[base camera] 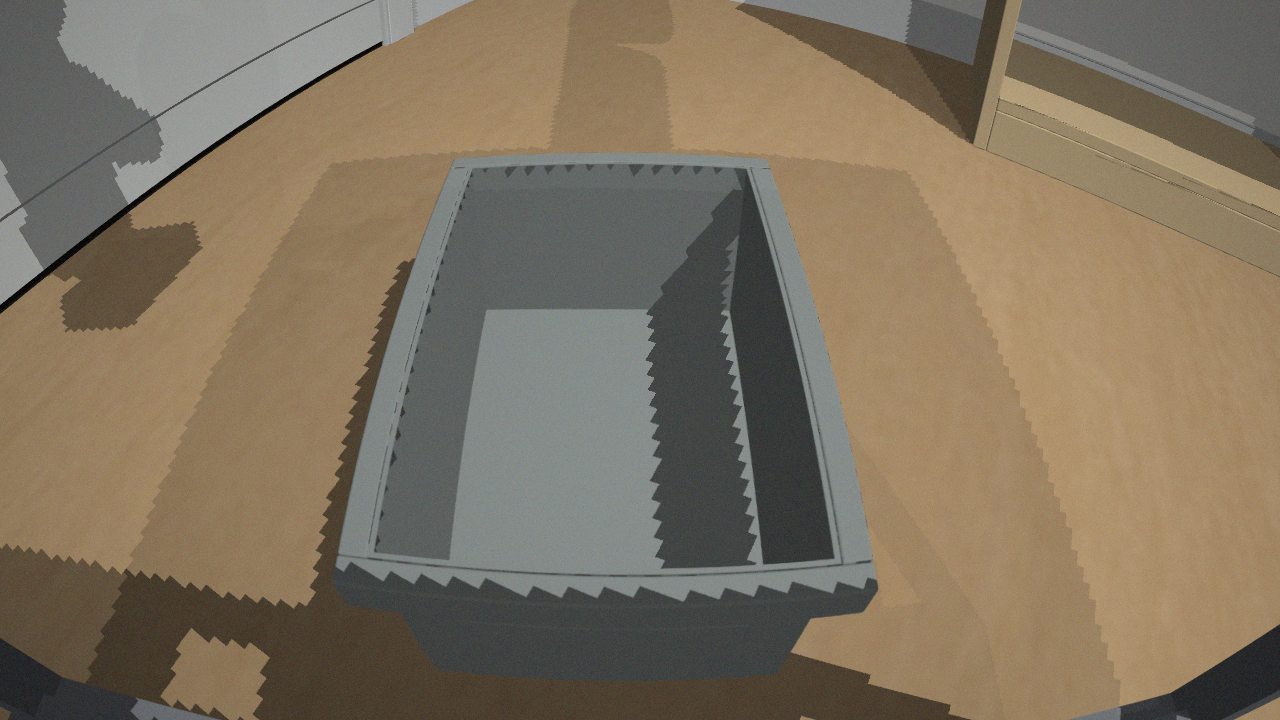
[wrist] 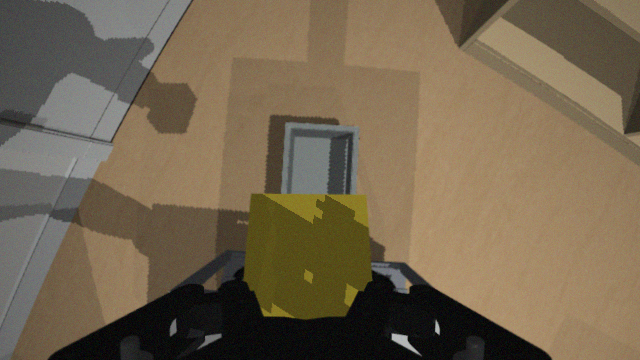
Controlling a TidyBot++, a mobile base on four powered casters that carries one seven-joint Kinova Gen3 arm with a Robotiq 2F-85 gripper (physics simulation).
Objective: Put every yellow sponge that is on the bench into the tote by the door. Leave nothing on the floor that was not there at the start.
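A yellow sponge (wrist: 307,250) is between the fingers of my gripper (wrist: 308,276) in the wrist view, and the gripper is shut on it. The grey tote (base camera: 384,358) (wrist: 321,127) stands on the floor straight in front of the base. Its open top faces up, and the inside that shows in the base camera view holds no sponge. In the wrist view the sponge hangs above the floor and hides the near end of the tote. The gripper does not show in the base camera view. The bench does not show in either view.
A white cabinet or wall panel (base camera: 268,53) (wrist: 130,55) runs along the left side. A light wooden shelf unit (base camera: 1118,183) (wrist: 550,92) stands at the right, beyond the tote. Shadows of the robot lie on the wooden floor (base camera: 1118,376) (wrist: 490,200) around the tote.
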